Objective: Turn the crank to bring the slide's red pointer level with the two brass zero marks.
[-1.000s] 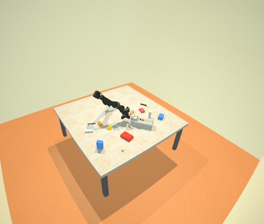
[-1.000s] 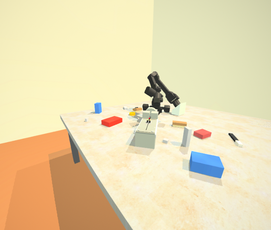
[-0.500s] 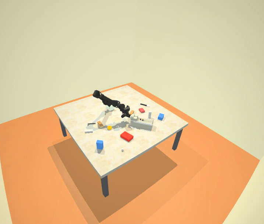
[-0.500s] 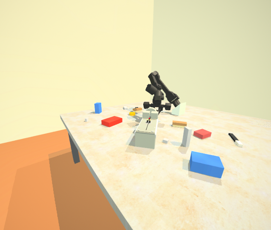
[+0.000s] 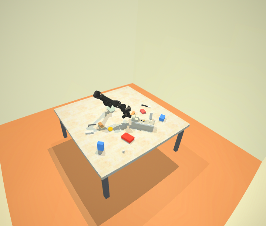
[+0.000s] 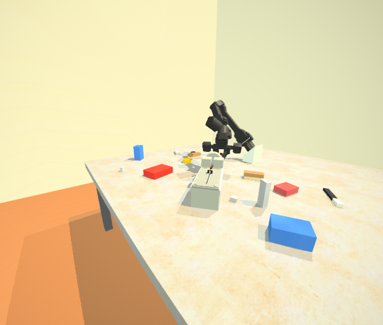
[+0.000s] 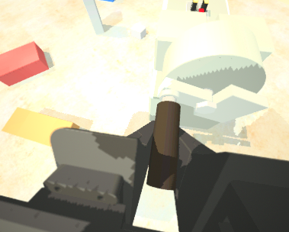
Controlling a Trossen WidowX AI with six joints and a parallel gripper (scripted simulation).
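The crank lies 3 cm above my gripper tip, 1 cm to the right of it and 1 cm ahead of it. The rest, counted from my gripper tip: brown crank handle: 3 cm above, 1 cm to the right, 1 cm behind; red pointer: 13 cm ahead, 6 cm to the left, 1 cm above; yellow disc: 28 cm to the right, 6 cm below, 2 cm behind.
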